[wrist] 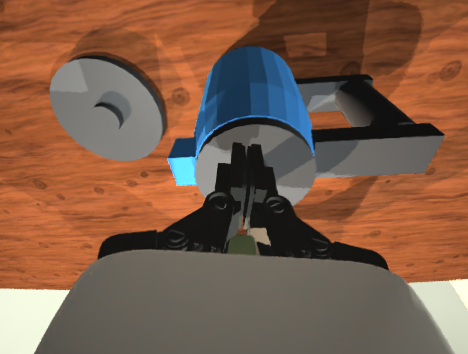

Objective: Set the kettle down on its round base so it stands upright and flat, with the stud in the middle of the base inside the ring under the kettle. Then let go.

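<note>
The kettle (252,87) has a blue body, a small blue spout on its left and a black and grey handle (380,150) on its right. Its flat grey round end faces the camera, and its underside is hidden. The round base (75,120) is a grey disc on the table, left of the kettle and apart from it, with a short stud (116,105) in its middle. My gripper (243,163) is shut with nothing between its fingers. The fingers overlap the kettle's grey end in this view and hide its middle; whether they touch it I cannot tell.
A green block (242,245) shows partly between the lower parts of the fingers, near the front. The wood-grained table (135,210) ends at a front edge low in the view. Dark shadows lie behind the kettle and handle.
</note>
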